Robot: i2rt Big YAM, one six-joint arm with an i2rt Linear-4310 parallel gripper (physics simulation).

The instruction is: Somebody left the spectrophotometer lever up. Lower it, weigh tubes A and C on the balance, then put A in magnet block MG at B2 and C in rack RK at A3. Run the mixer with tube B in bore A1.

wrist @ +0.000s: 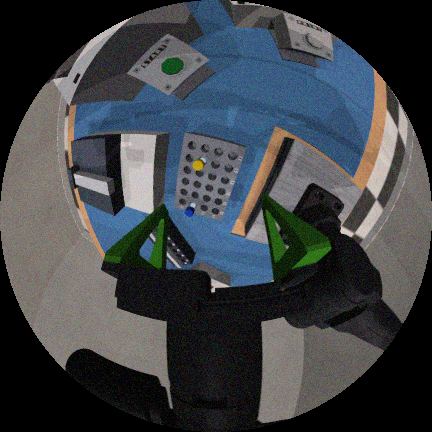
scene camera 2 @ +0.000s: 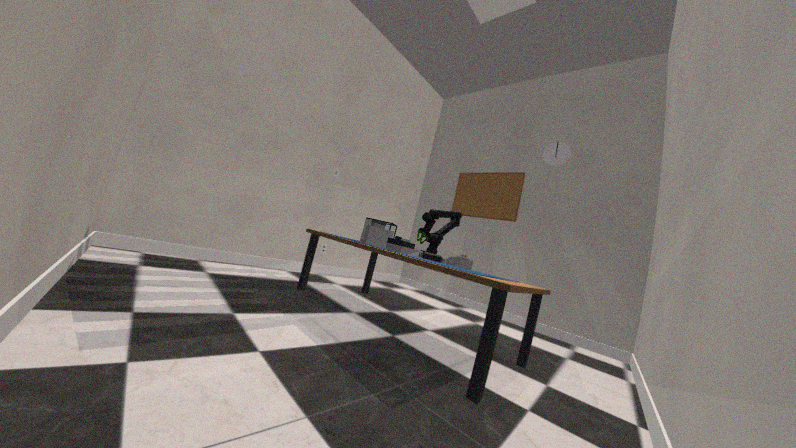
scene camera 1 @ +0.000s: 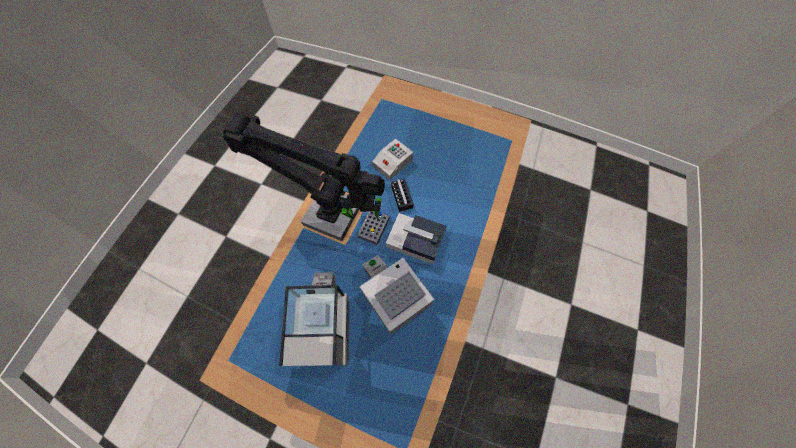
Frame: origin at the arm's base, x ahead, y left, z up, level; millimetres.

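Seen in the pictures: gripper, fingertip midpoint: (wrist: 212, 202) (scene camera 2: 419, 242) (scene camera 1: 365, 218); arm's base, link origin: (wrist: 309, 218) (scene camera 1: 331, 208).
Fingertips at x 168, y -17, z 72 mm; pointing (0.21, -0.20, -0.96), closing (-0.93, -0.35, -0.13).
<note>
Pixels of each thing's top centre, then the offset from my fingertips to it. "spot": a spot on its surface instead.
- spectrophotometer, surface spot: (wrist: 137, 170) (scene camera 1: 398, 232) spot: dx +129, dy +18, dz -62 mm
- grey rack, top centre: (wrist: 204, 180) (scene camera 1: 373, 225) dx +22, dy +15, dz -77 mm
- yellow-capped tube, top centre: (wrist: 197, 165) (scene camera 1: 372, 229) dx +31, dy -13, dz -53 mm
- blue-capped tube, top centre: (wrist: 188, 212) dx +31, dy +63, dz -53 mm
- black magnet block, top centre: (wrist: 165, 251) (scene camera 1: 402, 191) (scene camera 2: 433, 253) dx +74, dy +196, dz -59 mm
- glass-walled balance, surface spot: (scene camera 1: 309, 350) spot: dx +52, dy -498, dz +97 mm
- mixer, top centre: (scene camera 1: 388, 278) (scene camera 2: 387, 222) dx +184, dy -201, dz +83 mm
- box with a green START button, top centre: (wrist: 167, 62) (scene camera 1: 372, 262) dx +90, dy -140, dz -32 mm
- grey knob box, surface spot: (scene camera 1: 323, 279) spot: dx -51, dy -268, dz -38 mm
- white keypad device, top centre: (wrist: 198, 295) (scene camera 1: 392, 153) (scene camera 2: 460, 256) dx -31, dy +346, dz -37 mm
The spectrophotometer (scene camera 1: 396, 232) (wrist: 137, 170) has its pale lever (scene camera 1: 418, 231) (wrist: 93, 182) lying low along its dark top. The grey rack (scene camera 1: 365, 237) (wrist: 239, 148) holds a yellow-capped tube (scene camera 1: 372, 229) (wrist: 198, 164) and, at one corner, a blue-capped tube (wrist: 189, 212). I cannot read tube letters or make out a third tube. My gripper (scene camera 1: 363, 209) (wrist: 212, 202) is open and empty above the rack's blue-capped end. The black magnet block (scene camera 1: 401, 194) (wrist: 178, 245) is partly behind a finger in the wrist view. The glass-walled balance (scene camera 1: 309, 350) and the mixer (scene camera 1: 396, 294) stand apart.
A box with a green START button (scene camera 1: 373, 264) (wrist: 170, 65) stands by the mixer. A grey knob box (scene camera 1: 323, 279) (wrist: 309, 37) stands by the balance. A white keypad device (scene camera 1: 392, 157) stands beyond the magnet block. The arm's base plate (scene camera 1: 328, 225) (wrist: 305, 167) is beside the rack.
</note>
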